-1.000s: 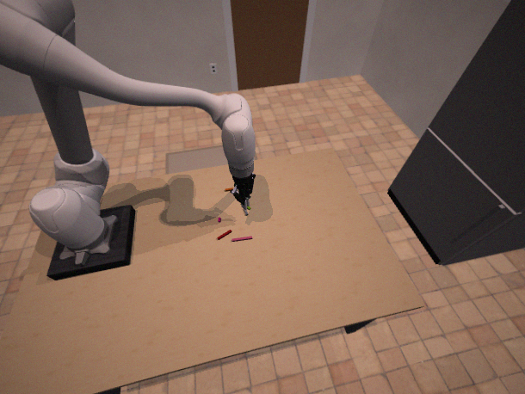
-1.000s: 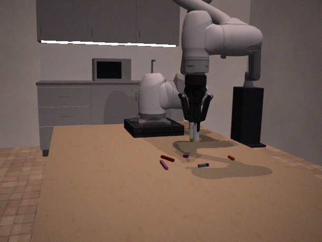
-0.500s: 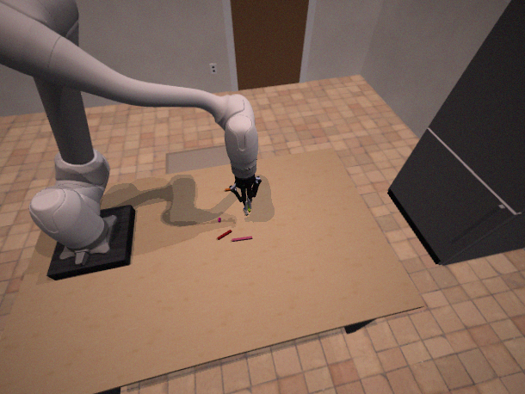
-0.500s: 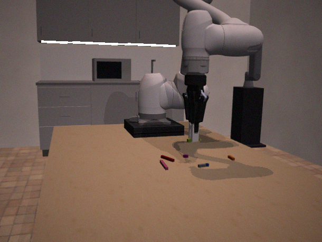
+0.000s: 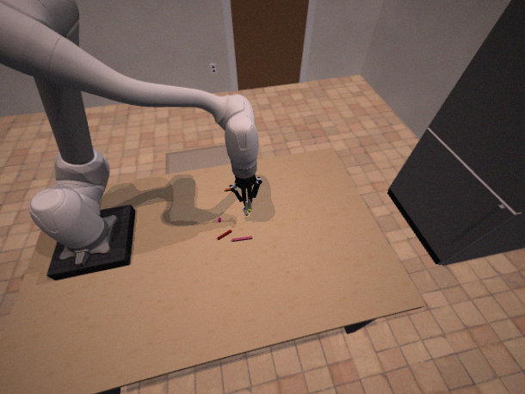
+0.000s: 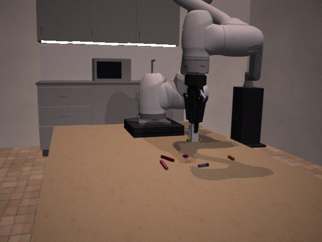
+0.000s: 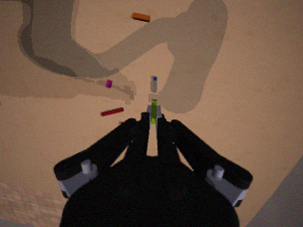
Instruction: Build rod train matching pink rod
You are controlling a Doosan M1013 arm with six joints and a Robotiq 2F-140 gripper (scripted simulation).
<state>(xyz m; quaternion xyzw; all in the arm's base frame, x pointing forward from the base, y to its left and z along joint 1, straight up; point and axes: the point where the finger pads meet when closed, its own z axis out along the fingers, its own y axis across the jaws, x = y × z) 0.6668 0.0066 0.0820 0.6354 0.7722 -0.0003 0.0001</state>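
Right now my hand is 10 mm past the grey rod, 40 mm to the right of it and 130 mm above it. Round my hand: blue rod: 10 mm behind, 60 mm to the left, 130 mm below; lime rod: 30 mm below; pink rod: 40 mm behind, 100 mm to the right, 130 mm below.
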